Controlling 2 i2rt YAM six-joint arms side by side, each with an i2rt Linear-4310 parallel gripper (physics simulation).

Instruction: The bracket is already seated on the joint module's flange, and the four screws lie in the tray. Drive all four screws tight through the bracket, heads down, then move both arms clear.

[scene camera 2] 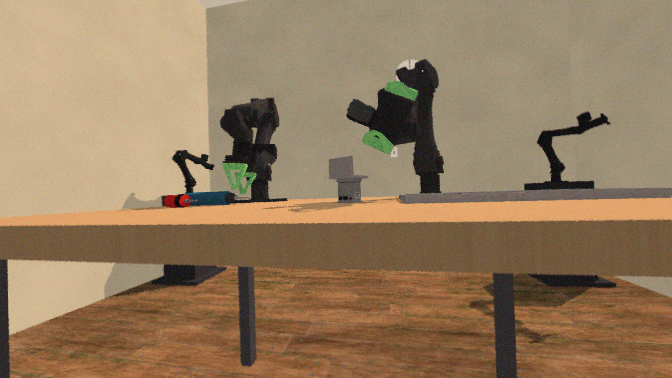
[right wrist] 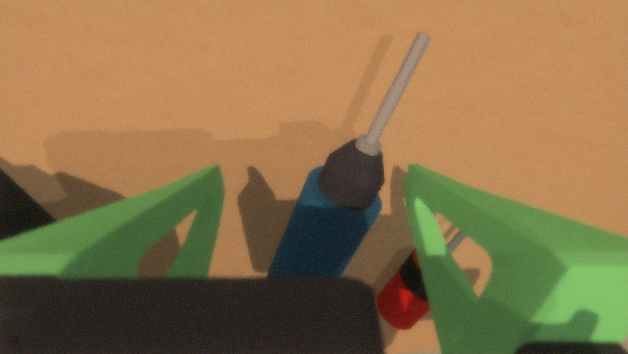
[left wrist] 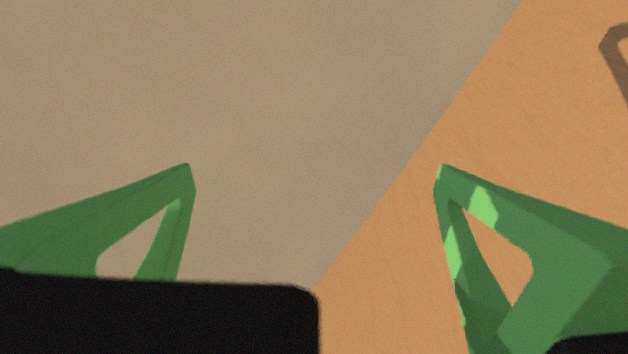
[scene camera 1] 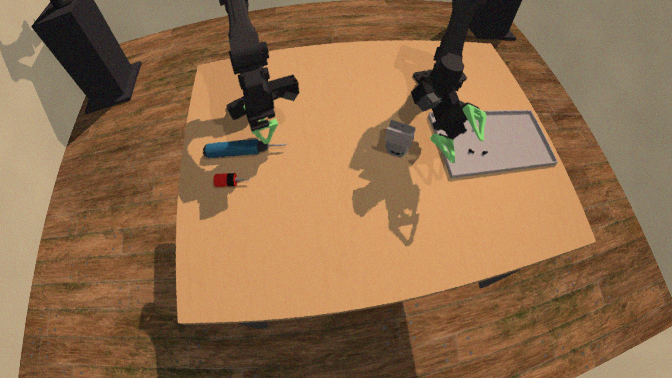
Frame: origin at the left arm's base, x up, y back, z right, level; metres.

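Where they show: left gripper, fingertip midpoint: (scene camera 2: pixel 387 107) (left wrist: pixel 314 177) (scene camera 1: pixel 466 152); right gripper, fingertip midpoint: (scene camera 2: pixel 238 192) (right wrist: pixel 314 177) (scene camera 1: pixel 263 134); right arm's base at its link origin: (scene camera 2: pixel 260 201).
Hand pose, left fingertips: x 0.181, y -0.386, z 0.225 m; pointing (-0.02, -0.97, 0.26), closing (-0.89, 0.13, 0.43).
After its pixels a point has its place.
The grey joint module (scene camera 1: pixel 396 146) @(x 0.043, y -0.244, z 0.311 m) (scene camera 2: pixel 349 192) @(x 0.025, y -0.251, z 0.293 m) stands on the table with the grey bracket (scene camera 1: pixel 401 128) @(x 0.066, y -0.210, z 0.282 m) (scene camera 2: pixel 341 167) @(x 0.086, y -0.253, z 0.310 m) on top. Small dark screws (scene camera 1: pixel 471 151) @(x 0.009, y -0.309, z 0.083 m) (scene camera 1: pixel 484 153) @(x 0.013, y -0.330, z 0.045 m) lie in the grey tray (scene camera 1: pixel 520 137) @(x 0.004, y -0.315, z -0.141 m) (scene camera 2: pixel 500 195) @(x 0.011, y -0.395, z 0.027 m); the gripper covers part of the tray. A blue screwdriver (scene camera 1: pixel 232 148) @(x 0.037, y -0.096, z 0.715 m) (scene camera 2: pixel 207 198) @(x 0.021, y -0.107, z 0.706 m) (right wrist: pixel 322 240) @(x 0.039, y -0.090, z 0.661 m) and a short red screwdriver (scene camera 1: pixel 225 180) @(x 0.031, y -0.182, z 0.752 m) (scene camera 2: pixel 176 201) @(x 0.017, y -0.194, z 0.743 m) (right wrist: pixel 402 302) @(x 0.027, y -0.158, z 0.753 m) lie on the table. My right gripper (scene camera 1: pixel 265 142) @(x 0.038, y -0.084, z 0.622 m) (scene camera 2: pixel 243 191) @(x 0.038, y -0.084, z 0.622 m) (right wrist: pixel 314 177) @(x 0.038, y -0.084, z 0.622 m) is open, just above the blue screwdriver's front end. My left gripper (scene camera 1: pixel 468 150) @(x 0.181, y -0.386, z 0.225 m) (scene camera 2: pixel 390 117) @(x 0.181, y -0.386, z 0.225 m) (left wrist: pixel 314 177) @(x 0.181, y -0.386, z 0.225 m) is open and empty, tilted high over the tray's left side.
The table (scene camera 1: pixel 310 250) @(x 0.000, y -0.415, z 0.600 m) (scene camera 2: pixel 320 215) @(x 0.000, y -0.551, z 0.347 m) carries all these things. A dark pedestal (scene camera 1: pixel 75 55) stands beyond its upper left corner. Small black arms (scene camera 2: pixel 187 172) (scene camera 2: pixel 549 150) show in the background at both sides in scene camera 2.
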